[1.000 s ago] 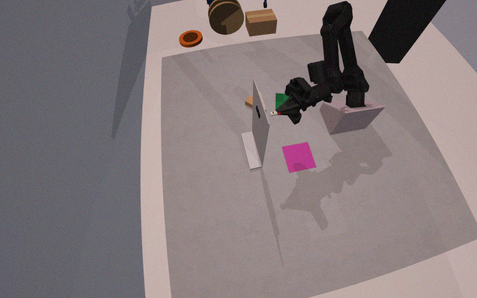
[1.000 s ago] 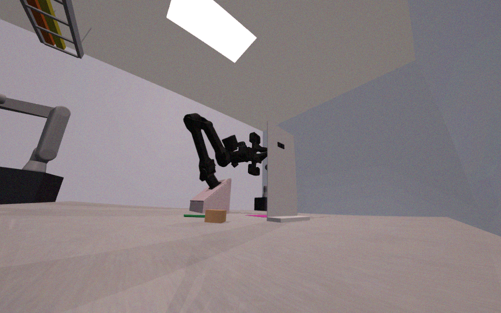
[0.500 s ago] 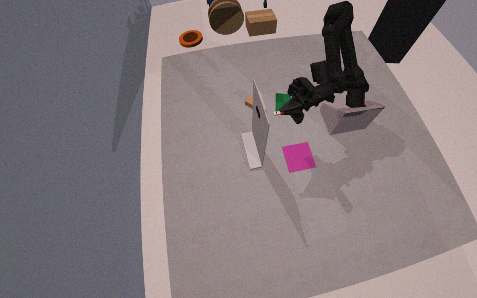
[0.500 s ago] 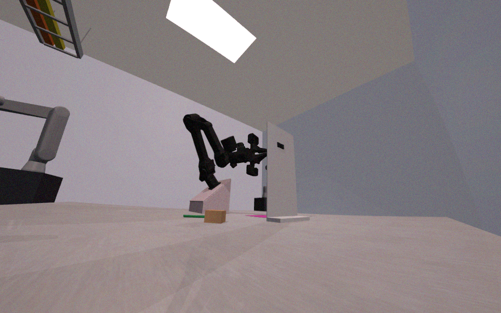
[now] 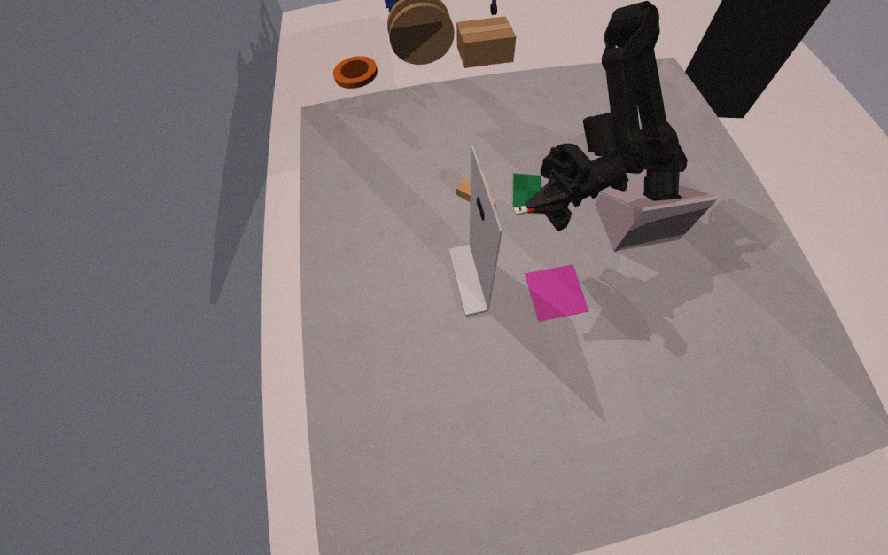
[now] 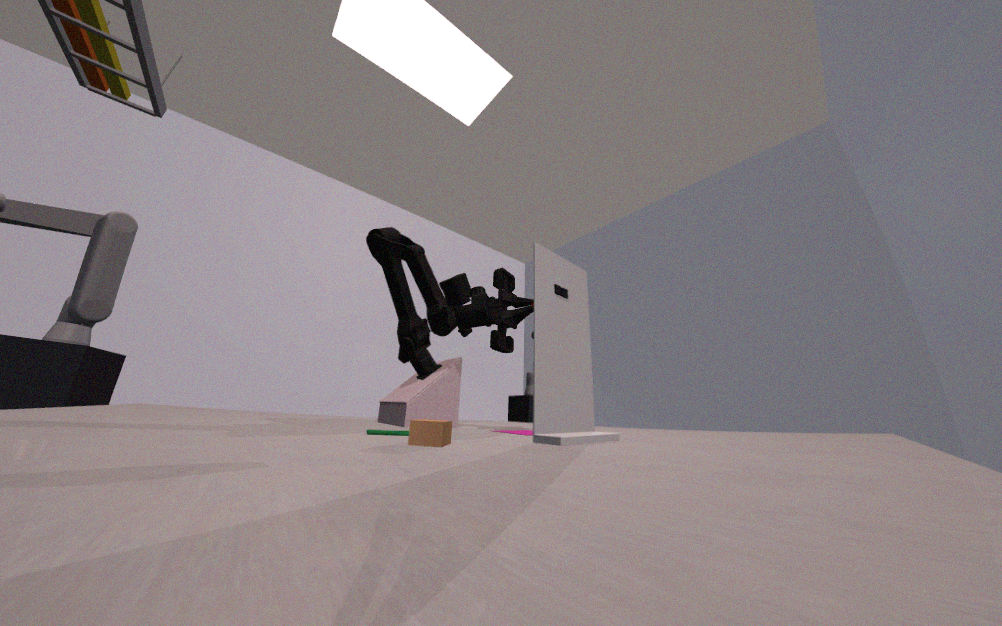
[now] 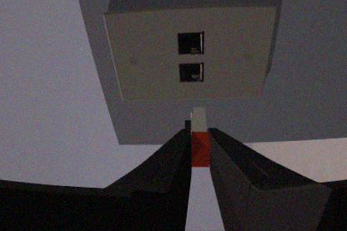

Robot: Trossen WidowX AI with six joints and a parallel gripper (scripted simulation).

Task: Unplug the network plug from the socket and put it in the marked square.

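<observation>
The magenta marked square lies 260 mm below my gripper tip, 100 mm behind it and 50 mm to the left of it. Round my gripper tip: grey upright panel (110 mm below, 80 mm ahead); then red network plug (right at my gripper tip).
</observation>
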